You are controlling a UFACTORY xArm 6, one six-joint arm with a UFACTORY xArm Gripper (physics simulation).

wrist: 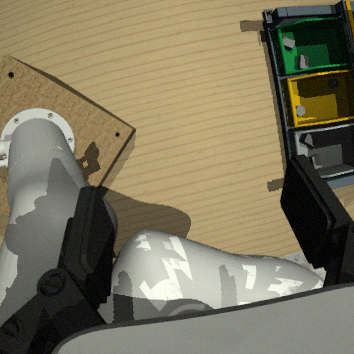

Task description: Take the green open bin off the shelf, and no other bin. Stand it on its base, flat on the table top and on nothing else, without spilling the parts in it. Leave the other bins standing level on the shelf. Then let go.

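Where they show: gripper, fingertip midpoint: [195, 193]; arm's base, link origin: [37, 143].
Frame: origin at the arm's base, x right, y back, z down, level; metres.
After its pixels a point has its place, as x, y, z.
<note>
The green open bin [325, 54] @(-0.119, -0.609, 0.132) sits in the dark shelf [310, 10] @(-0.194, -0.540, 0.056) at the upper right of the wrist view, with small grey parts inside it. It is the uppermost in the picture of the bin column that shows most fully. My gripper [195, 193] @(0.042, -0.228, -0.332) is open, with its black fingers wide apart and no object between them. It is apart from the green bin, which lies beyond the right finger, toward the top of the picture. The right finger overlaps the view of the shelf's lower left corner.
A yellow bin [318, 105] @(-0.003, -0.575, 0.132) with round parts is beside the green one, then a grey bin [330, 154] @(0.114, -0.598, 0.132) with dark parts. More yellow shows at the top right edge. The wooden table top [200, 85] @(-0.072, -0.308, 0.141) lies left of the shelf. The arm's base plate [95, 110] @(-0.040, -0.103, 0.033) is at left.
</note>
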